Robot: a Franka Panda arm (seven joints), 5 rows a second.
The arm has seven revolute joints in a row. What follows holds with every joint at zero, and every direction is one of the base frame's. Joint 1 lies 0.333 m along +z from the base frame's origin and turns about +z. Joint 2 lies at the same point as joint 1 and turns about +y. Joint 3 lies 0.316 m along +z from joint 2 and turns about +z. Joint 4 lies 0.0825 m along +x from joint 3 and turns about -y. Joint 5 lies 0.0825 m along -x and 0.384 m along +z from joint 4 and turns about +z. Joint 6 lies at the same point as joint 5 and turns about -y. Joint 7 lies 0.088 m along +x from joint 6 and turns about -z. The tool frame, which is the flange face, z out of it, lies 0.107 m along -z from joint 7; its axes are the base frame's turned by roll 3.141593, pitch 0 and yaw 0 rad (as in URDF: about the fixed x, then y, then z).
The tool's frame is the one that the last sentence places.
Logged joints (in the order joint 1, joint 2, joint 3, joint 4, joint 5, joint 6, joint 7), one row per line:
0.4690, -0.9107, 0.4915, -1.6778, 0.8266, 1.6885, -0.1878
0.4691, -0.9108, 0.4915, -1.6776, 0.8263, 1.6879, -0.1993
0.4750, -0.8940, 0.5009, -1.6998, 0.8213, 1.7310, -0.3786
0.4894, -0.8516, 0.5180, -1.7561, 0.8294, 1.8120, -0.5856
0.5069, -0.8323, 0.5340, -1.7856, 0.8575, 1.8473, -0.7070
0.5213, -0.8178, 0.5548, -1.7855, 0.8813, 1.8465, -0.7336
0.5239, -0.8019, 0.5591, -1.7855, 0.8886, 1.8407, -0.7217
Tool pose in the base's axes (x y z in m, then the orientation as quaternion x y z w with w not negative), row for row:
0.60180, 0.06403, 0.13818, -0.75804, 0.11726, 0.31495, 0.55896
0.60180, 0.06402, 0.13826, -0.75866, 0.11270, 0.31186, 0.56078
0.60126, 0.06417, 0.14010, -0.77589, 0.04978, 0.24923, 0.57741
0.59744, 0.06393, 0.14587, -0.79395, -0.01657, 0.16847, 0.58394
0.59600, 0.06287, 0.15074, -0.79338, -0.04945, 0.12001, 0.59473
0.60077, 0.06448, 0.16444, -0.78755, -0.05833, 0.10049, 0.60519
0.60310, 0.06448, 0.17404, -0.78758, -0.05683, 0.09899, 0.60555
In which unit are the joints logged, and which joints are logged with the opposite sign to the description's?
The joints are logged in radians. Opposite sign: joint 1, joint 2.
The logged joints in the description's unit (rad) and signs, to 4 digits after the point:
-0.4690, 0.9107, 0.4915, -1.6778, 0.8266, 1.6885, -0.1878
-0.4691, 0.9108, 0.4915, -1.6776, 0.8263, 1.6879, -0.1993
-0.4750, 0.8940, 0.5009, -1.6998, 0.8213, 1.7310, -0.3786
-0.4894, 0.8516, 0.5180, -1.7561, 0.8294, 1.8120, -0.5856
-0.5069, 0.8323, 0.5340, -1.7856, 0.8575, 1.8473, -0.7070
-0.5213, 0.8178, 0.5548, -1.7855, 0.8813, 1.8465, -0.7336
-0.5239, 0.8019, 0.5591, -1.7855, 0.8886, 1.8407, -0.7217

